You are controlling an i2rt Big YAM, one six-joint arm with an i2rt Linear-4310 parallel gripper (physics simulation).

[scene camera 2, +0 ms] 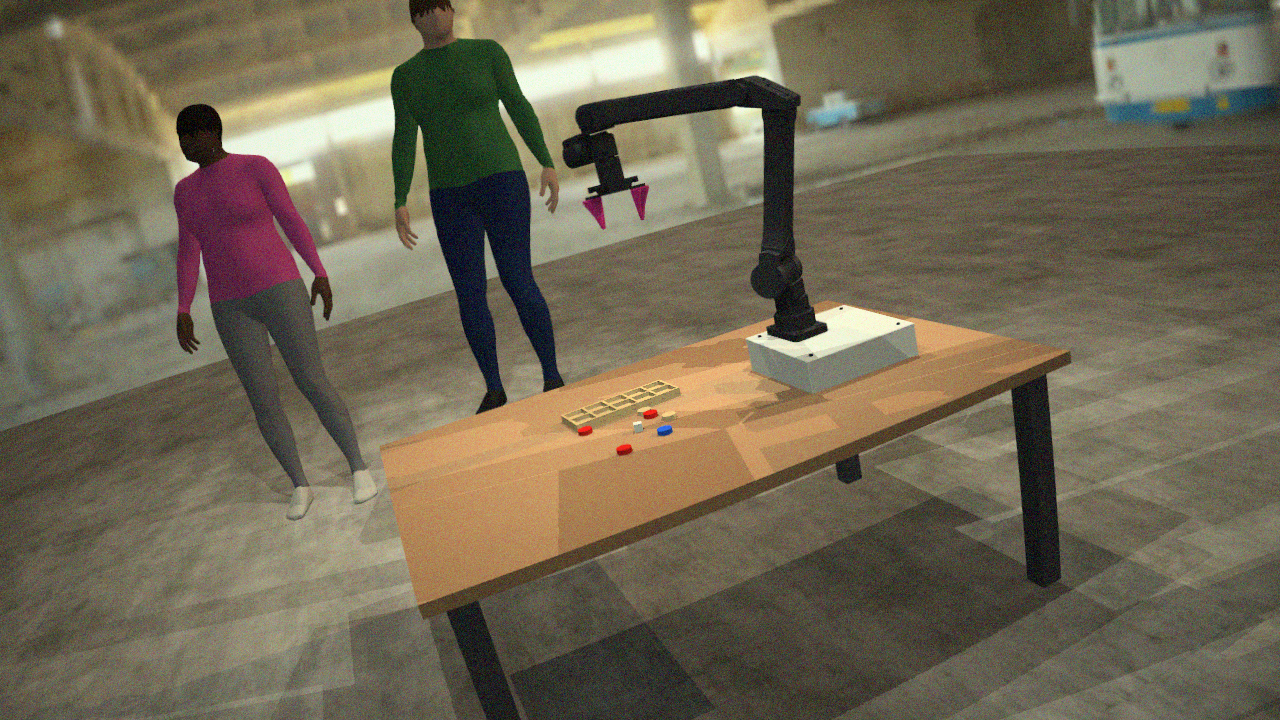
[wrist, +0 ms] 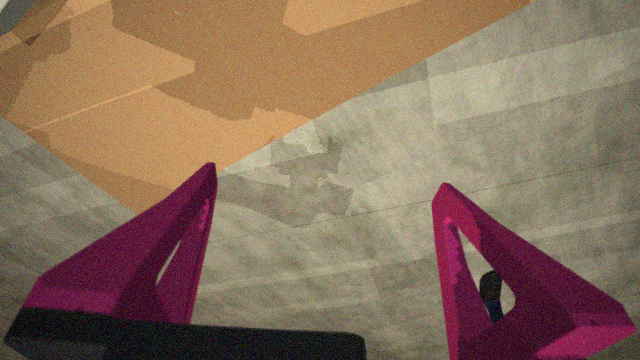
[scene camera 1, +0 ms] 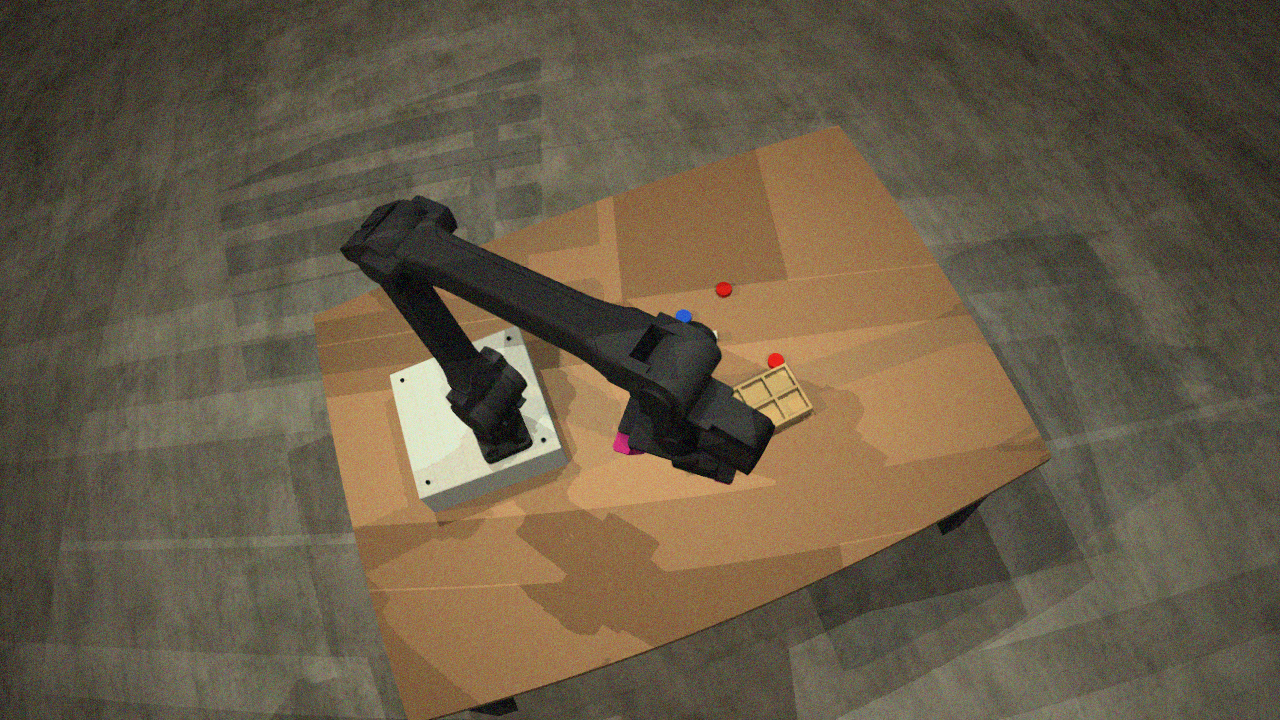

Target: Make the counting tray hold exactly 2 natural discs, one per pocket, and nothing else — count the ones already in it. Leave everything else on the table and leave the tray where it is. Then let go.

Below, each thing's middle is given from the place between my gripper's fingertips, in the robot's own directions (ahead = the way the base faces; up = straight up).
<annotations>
Right now my hand is 350 mm above the counting tray (scene camera 1: 776, 393), 160 mm to the right of it and 160 mm short of it.
</annotations>
